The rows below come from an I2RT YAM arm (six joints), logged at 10 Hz.
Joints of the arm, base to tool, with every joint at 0 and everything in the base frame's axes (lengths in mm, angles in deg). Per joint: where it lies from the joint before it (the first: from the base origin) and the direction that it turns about. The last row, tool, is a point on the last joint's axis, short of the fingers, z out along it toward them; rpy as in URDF.
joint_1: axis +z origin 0 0 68
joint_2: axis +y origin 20 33.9 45.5
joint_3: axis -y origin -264 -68.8 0
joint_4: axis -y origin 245 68.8 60
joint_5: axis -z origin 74 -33.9 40.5
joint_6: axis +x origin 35.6 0 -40.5
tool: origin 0 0 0 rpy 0 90 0
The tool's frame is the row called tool.
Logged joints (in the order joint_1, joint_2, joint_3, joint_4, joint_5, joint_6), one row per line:
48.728, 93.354, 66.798, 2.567, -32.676, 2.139
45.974, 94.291, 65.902, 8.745, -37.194, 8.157
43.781, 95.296, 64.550, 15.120, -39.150, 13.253
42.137, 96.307, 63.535, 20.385, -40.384, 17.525
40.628, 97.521, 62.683, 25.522, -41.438, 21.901
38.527, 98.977, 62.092, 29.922, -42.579, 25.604
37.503, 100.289, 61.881, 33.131, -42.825, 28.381
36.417, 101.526, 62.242, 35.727, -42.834, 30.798
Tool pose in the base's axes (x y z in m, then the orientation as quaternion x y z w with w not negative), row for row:
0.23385, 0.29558, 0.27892, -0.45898, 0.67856, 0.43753, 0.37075
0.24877, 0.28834, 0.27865, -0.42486, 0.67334, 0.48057, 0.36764
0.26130, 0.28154, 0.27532, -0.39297, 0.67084, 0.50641, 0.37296
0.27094, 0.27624, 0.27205, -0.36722, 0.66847, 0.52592, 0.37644
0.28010, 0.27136, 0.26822, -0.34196, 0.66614, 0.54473, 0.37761
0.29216, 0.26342, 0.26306, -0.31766, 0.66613, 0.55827, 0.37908
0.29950, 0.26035, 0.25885, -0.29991, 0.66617, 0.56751, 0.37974
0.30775, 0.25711, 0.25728, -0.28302, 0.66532, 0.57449, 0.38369
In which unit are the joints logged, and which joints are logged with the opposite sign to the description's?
The joints are logged in degrees. Opposite sign: none.
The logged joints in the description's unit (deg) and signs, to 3 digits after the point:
48.728, 93.354, 66.798, 2.567, -32.676, 2.139
45.974, 94.291, 65.902, 8.745, -37.194, 8.157
43.781, 95.296, 64.550, 15.120, -39.150, 13.253
42.137, 96.307, 63.535, 20.385, -40.384, 17.525
40.628, 97.521, 62.683, 25.522, -41.438, 21.901
38.527, 98.977, 62.092, 29.922, -42.579, 25.604
37.503, 100.289, 61.881, 33.131, -42.825, 28.381
36.417, 101.526, 62.242, 35.727, -42.834, 30.798

